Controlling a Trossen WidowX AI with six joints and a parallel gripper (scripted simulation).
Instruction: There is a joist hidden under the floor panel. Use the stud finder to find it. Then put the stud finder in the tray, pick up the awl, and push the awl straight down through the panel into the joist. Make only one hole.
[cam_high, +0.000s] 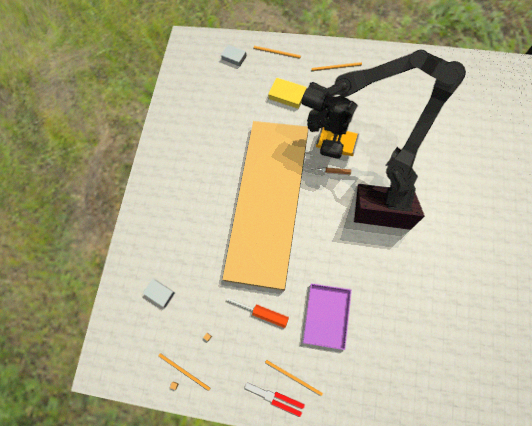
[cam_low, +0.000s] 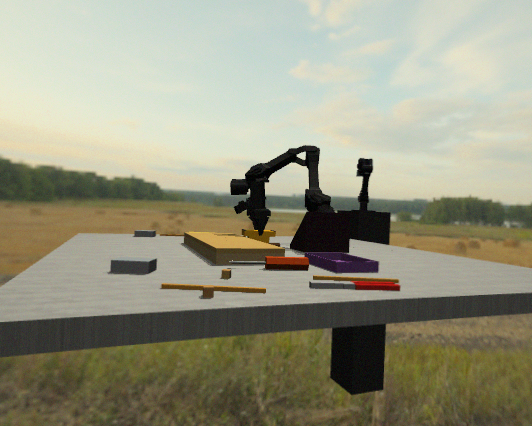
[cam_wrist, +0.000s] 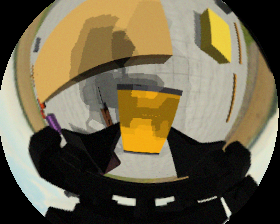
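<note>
The awl is 90 mm to the left of my gripper tip, 30 mm below it and 20 mm ahead of it. From my gripper tip the other things lie so: yellow block (180 mm to the right, 180 mm ahead, 20 mm below); purple tray (530 mm to the left, 20 mm below, 20 mm behind); yellow stud finder (30 mm below, 10 mm behind).
</note>
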